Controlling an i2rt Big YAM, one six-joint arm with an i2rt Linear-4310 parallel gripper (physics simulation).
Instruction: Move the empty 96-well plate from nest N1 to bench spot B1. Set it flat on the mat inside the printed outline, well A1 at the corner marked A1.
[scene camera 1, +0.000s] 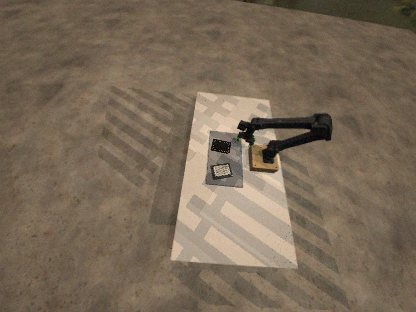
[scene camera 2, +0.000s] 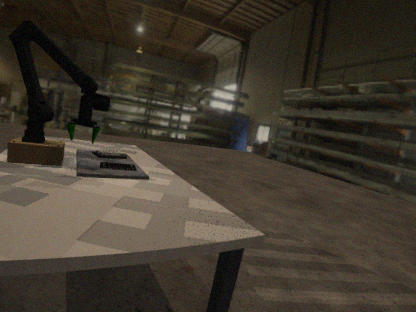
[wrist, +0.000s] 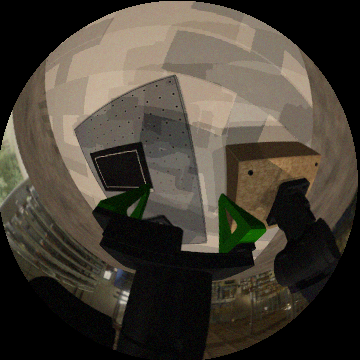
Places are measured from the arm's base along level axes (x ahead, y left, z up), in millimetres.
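Where they show: gripper, between the fingertips: (scene camera 1: 243, 143) (scene camera 2: 82, 142) (wrist: 184, 191); arm's base, origin of its link: (scene camera 1: 267, 156) (scene camera 2: 33, 141) (wrist: 286, 201).
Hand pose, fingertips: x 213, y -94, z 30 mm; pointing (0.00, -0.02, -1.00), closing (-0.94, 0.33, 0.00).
Observation:
Each offset is from my fingertips to the top centre of the thing. "spot": to the spot under its first point. Level surfaces: height alone.
The white 96-well plate @[168 mm ahead, 233 mm left, 73 mm down] (scene camera 1: 221, 171) (scene camera 2: 109, 154) sits in the dark nest @[spot: 228 mm ahead, 256 mm left, 81 mm down] (scene camera 1: 213, 173) on the grey perforated board @[137 mm ahead, 89 mm left, 98 mm down] (scene camera 1: 234, 162) (scene camera 2: 87, 168) (wrist: 167, 135). The plate does not show in the wrist view, where the gripper body covers part of the board. The black mat @[97 mm down] (scene camera 1: 220, 146) (scene camera 2: 118, 166) (wrist: 121, 170) lies on the same board, with a thin pale printed outline and no plate on it. The A1 mark is too small to read. My gripper (scene camera 1: 245, 140) (scene camera 2: 82, 142) (wrist: 184, 191) is open and empty, its green fingers above the board's base-side edge, apart from plate and mat.
The arm's wooden base block (scene camera 1: 257, 164) (scene camera 2: 35, 151) (wrist: 267, 175) stands beside the board. The pale table @[112 mm down] (scene camera 1: 240, 215) (scene camera 2: 165, 220) carries both, with striped shadows across it. Shelving racks stand in the background beyond the table.

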